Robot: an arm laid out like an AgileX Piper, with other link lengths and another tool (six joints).
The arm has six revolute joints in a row. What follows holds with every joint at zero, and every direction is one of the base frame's.
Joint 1 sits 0.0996 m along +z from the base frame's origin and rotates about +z.
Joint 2 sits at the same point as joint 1 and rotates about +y.
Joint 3 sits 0.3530 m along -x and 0.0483 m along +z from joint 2 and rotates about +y.
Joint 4 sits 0.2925 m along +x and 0.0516 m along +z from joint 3 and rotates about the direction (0.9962, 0, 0.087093).
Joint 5 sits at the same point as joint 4 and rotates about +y.
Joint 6 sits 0.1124 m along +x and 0.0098 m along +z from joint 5 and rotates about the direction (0.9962, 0, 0.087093).
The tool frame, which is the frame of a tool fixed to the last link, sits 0.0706 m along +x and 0.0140 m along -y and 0.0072 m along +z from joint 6; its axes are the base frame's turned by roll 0.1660, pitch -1.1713 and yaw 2.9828 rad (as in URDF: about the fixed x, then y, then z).
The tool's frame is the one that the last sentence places.
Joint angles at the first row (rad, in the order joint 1, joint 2, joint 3, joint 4, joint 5, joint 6):
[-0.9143, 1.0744, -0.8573, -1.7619, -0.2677, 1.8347]
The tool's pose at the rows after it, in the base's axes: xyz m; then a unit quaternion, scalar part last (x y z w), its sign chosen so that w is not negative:
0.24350, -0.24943, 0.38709, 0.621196, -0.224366, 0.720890, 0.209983
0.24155, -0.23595, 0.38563, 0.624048, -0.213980, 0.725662, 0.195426
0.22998, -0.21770, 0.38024, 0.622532, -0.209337, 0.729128, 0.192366
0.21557, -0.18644, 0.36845, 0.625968, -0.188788, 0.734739, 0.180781
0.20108, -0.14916, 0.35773, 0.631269, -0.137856, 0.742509, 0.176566
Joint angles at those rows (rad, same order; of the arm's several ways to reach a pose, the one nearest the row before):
[-0.9143, 1.0697, -0.8550, -1.7619, -0.3044, 1.8435]
[-0.9143, 1.0384, -0.8317, -1.7619, -0.3425, 1.8434]
[-0.9143, 0.9726, -0.7758, -1.7619, -0.3538, 1.8439]
[-0.9143, 0.8709, -0.6889, -1.7619, -0.3982, 1.8271]
[-0.9143, 0.7501, -0.6013, -1.7641, -0.4646, 1.7628]

